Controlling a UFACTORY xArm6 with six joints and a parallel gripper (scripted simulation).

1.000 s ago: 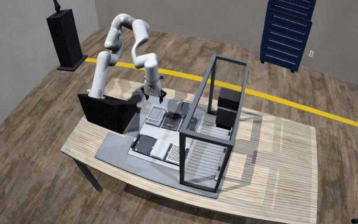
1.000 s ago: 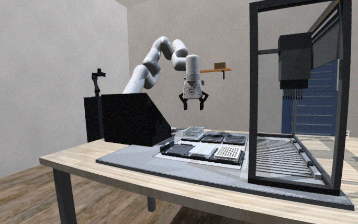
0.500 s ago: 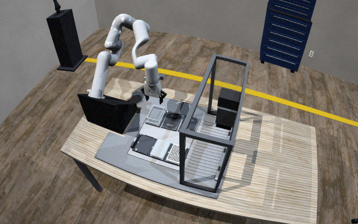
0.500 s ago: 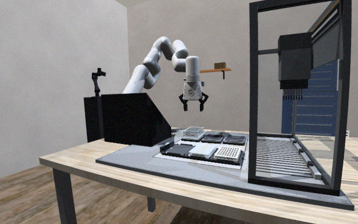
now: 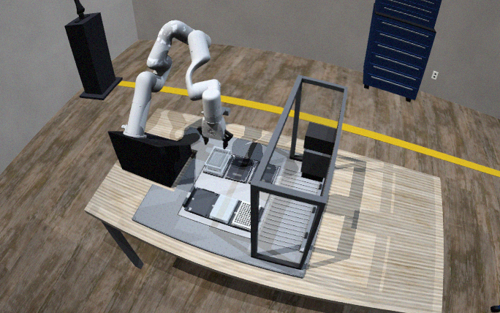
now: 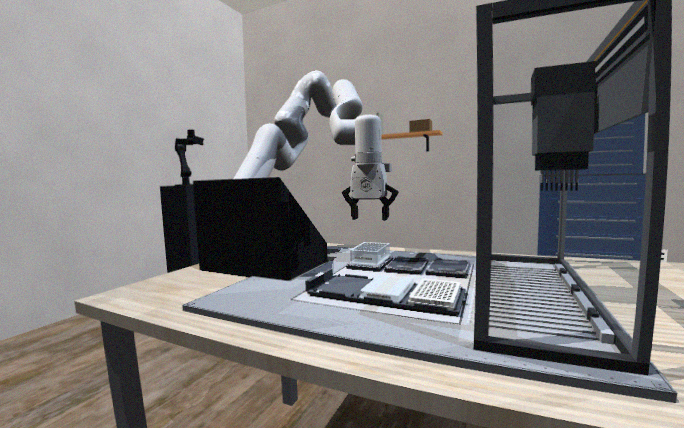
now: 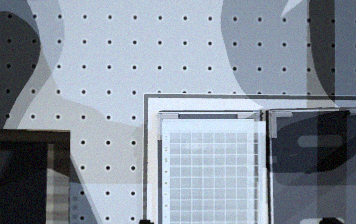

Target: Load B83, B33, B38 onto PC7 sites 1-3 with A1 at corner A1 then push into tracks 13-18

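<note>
Right now the deep-well block B83 is 110 mm below my hand. From my hand the other things lie so: nest s2 (140 mm below, 110 mm ahead); then nest s3 (220 mm ahead, 140 mm below, 10 mm to the right); then dark carrier PC7 (240 mm to the right, 130 mm below, 100 mm ahead).
</note>
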